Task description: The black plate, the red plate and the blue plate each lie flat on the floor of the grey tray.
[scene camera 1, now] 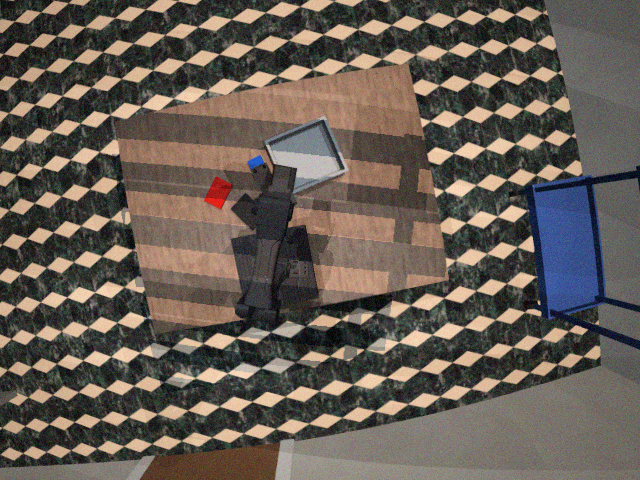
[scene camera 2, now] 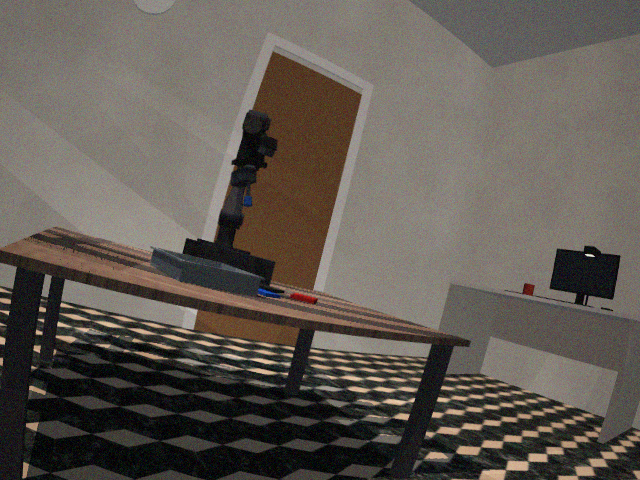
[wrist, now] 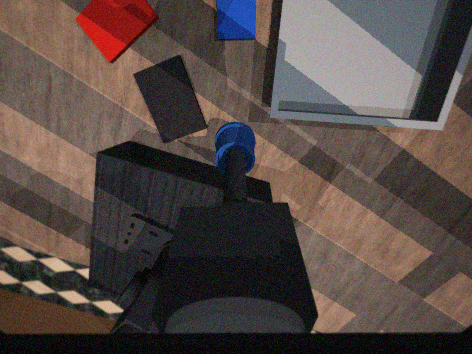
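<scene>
The black plate lies flat on the table near the robot's base. The red plate lies flat on the table, left of the tray. The blue plate lies flat beside the tray's left wall, partly covered by the arm in scene camera 1. The grey tray has no plate visible in it. My gripper, a blue suction cup, is open and bare, high above the table; the arm hides it in scene camera 1.
The arm's dark base stands at the near edge of the wooden table. A blue chair stands on the floor to the right. A desk with a monitor and a red cup stands beyond.
</scene>
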